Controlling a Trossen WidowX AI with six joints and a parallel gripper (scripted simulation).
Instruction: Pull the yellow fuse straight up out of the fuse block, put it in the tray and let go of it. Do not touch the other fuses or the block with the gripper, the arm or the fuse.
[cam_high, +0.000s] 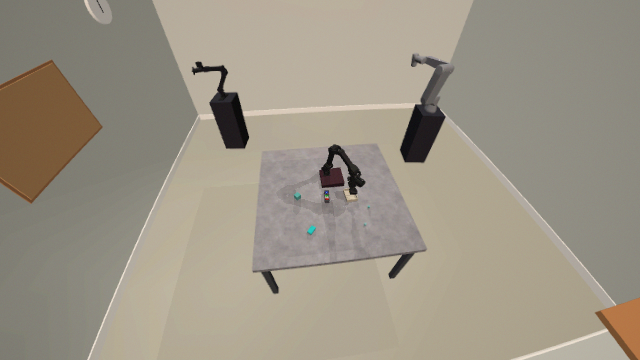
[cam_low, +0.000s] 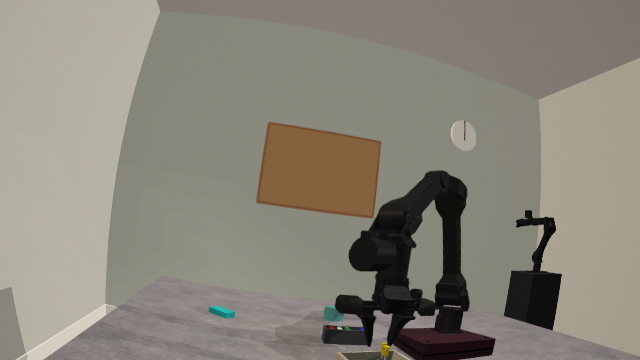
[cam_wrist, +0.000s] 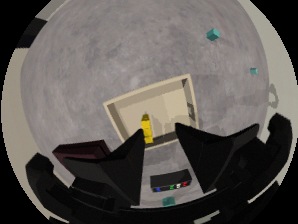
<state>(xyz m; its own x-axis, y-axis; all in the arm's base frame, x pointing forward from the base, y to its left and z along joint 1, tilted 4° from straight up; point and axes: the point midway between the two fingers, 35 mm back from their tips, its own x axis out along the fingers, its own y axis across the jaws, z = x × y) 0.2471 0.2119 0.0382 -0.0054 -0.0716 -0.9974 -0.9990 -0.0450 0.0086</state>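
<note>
The yellow fuse lies 10 mm below my gripper tip and 10 mm behind it. From my gripper tip the other things lie so: beige tray (60 mm below); then flat teal bar (350 mm ahead, 340 mm to the right, 50 mm below); then teal cube (470 mm to the right, 40 mm below, 30 mm ahead).
</note>
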